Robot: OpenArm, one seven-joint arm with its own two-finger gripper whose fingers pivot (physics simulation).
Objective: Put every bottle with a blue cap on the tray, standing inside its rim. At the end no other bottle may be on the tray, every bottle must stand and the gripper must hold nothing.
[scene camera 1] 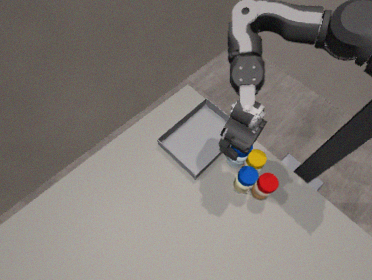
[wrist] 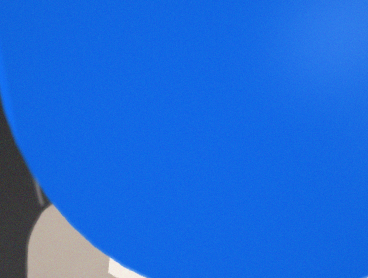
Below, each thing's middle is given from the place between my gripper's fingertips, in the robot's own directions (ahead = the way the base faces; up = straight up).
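That grey tray [scene camera 1: 193, 142] has my hand 12 cm above it, 1 cm past it and 13 cm to the left of it. As for the blue-capped bottle [wrist: 160, 138], it's 2 cm to the left of my hand and 1 cm below it. Going by their middles, that bottle is the nearest to my hand of the things named here.
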